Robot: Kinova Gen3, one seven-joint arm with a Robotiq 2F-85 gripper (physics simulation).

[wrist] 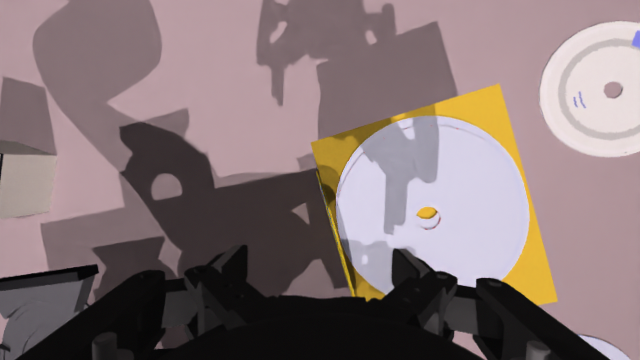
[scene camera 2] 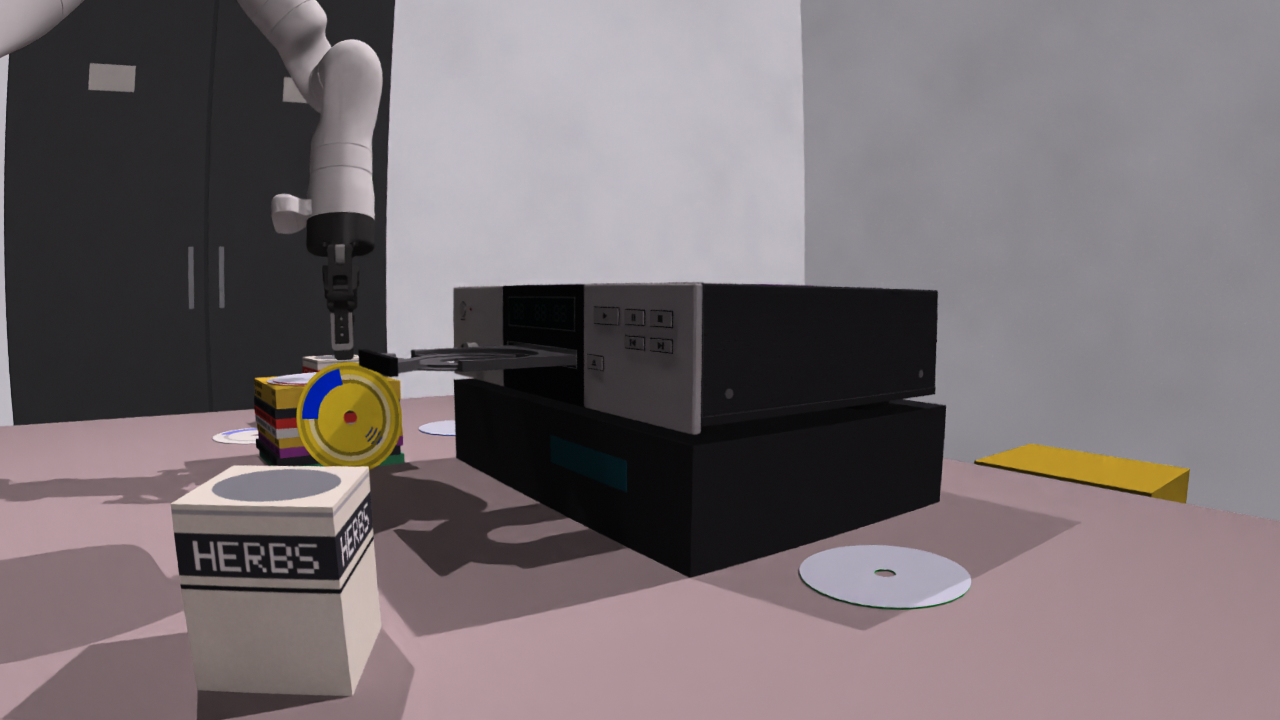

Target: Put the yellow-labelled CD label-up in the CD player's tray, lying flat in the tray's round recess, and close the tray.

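Frame: origin at the arm's base, x right, y down, z ahead, level; millimetres.
Seen in the pictures: gripper, fingertip midpoint: (wrist: 319,262) (scene camera 2: 343,355).
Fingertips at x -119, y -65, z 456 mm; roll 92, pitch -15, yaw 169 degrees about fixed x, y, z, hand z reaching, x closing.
Note:
Offsets run from my fingertips to a thing's top centre. "spot": to the spot under its first point.
The yellow-labelled CD (scene camera 2: 349,415) (wrist: 336,235) stands on edge, leaning against the stack of cases; its label with a blue arc faces scene camera 2, and it shows as a thin yellow line in the wrist view. My gripper (scene camera 2: 341,354) (wrist: 319,262) is open and empty, pointing down close above the CD's top edge in scene camera 2. In the wrist view the thin edge runs down between the fingertips, nearer the right one. The CD player {spot: dx +375, dy +7, dz +116 mm} (scene camera 2: 644,394) has its tray {dx +212, dy -16, dz +95 mm} (scene camera 2: 483,363) (wrist: 45,295) out. Part of the tray is hidden by the gripper in the wrist view.
A stack of cases (scene camera 2: 277,420) (wrist: 536,255) carries a pale disc {dx -70, dy +30, dz -7 mm} (scene camera 2: 288,379) (wrist: 475,175). A white disc {dx -266, dy +125, dz -65 mm} (scene camera 2: 234,437) (wrist: 575,65) lies beyond it. The herbs box {dx +410, dy +30, dz -142 mm} (scene camera 2: 268,626) (wrist: 27,185) stands in front. A black box (scene camera 2: 814,474) supports the player; another disc {dx +515, dy +125, dz +220 mm} (scene camera 2: 841,573) lies beside it.

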